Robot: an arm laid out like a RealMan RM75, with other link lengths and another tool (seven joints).
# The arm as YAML. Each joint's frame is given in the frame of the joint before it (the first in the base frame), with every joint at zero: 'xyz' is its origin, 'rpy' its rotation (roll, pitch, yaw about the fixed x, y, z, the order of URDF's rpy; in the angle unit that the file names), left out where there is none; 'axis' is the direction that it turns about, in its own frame. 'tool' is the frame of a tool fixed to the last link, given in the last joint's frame.
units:
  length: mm
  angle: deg
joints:
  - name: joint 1
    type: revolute
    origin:
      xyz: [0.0, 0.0, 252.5]
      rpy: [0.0, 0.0, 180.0]
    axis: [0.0, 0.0, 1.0]
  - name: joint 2
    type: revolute
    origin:
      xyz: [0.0, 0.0, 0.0]
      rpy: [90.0, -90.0, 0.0]
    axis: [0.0, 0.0, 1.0]
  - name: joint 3
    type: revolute
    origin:
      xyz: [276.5, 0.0, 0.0]
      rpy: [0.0, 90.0, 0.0]
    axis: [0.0, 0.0, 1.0]
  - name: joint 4
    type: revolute
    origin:
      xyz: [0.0, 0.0, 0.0]
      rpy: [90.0, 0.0, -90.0]
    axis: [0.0, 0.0, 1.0]
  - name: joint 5
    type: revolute
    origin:
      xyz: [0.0, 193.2, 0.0]
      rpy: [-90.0, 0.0, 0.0]
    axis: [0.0, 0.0, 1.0]
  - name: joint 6
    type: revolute
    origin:
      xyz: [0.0, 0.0, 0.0]
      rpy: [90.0, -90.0, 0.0]
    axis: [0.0, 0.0, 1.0]
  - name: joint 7
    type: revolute
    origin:
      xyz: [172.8, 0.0, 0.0]
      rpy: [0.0, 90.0, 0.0]
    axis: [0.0, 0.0, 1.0]
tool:
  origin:
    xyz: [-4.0, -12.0, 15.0]
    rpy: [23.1, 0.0, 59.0]
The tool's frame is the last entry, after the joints.
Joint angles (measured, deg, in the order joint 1, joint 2, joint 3, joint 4, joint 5, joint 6, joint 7), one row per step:
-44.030, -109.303, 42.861, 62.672, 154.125, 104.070, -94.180
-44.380, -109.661, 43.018, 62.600, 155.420, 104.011, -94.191
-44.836, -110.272, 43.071, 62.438, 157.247, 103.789, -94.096
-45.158, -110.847, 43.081, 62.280, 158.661, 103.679, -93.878
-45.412, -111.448, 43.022, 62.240, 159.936, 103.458, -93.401
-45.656, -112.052, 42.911, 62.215, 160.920, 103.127, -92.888
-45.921, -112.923, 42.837, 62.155, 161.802, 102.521, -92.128
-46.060, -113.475, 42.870, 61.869, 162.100, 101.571, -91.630
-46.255, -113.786, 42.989, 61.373, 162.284, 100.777, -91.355
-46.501, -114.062, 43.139, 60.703, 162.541, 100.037, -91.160
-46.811, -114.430, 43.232, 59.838, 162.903, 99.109, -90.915
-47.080, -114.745, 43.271, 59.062, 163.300, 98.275, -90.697
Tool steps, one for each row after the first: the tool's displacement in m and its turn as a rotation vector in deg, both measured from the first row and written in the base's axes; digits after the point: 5 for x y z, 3 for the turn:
-0.00069, -0.00008, -0.00173, -0.403, 0.979, 0.230
-0.00186, -0.00022, -0.00477, -0.885, 2.214, 0.524
-0.00275, -0.00096, -0.00796, -1.449, 3.086, 0.686
-0.00350, -0.00135, -0.01097, -1.902, 3.886, 0.520
-0.00353, -0.00120, -0.01419, -2.221, 4.427, 0.167
-0.00271, -0.00071, -0.01965, -2.626, 4.814, -0.584
-0.00229, 0.00087, -0.02391, -2.596, 4.932, -1.246
-0.00195, 0.00235, -0.02724, -2.649, 5.033, -1.660
-0.00180, 0.00350, -0.03079, -2.850, 5.167, -1.917
-0.00172, 0.00477, -0.03537, -3.087, 5.293, -2.181
-0.00195, 0.00580, -0.03922, -3.272, 5.461, -2.367

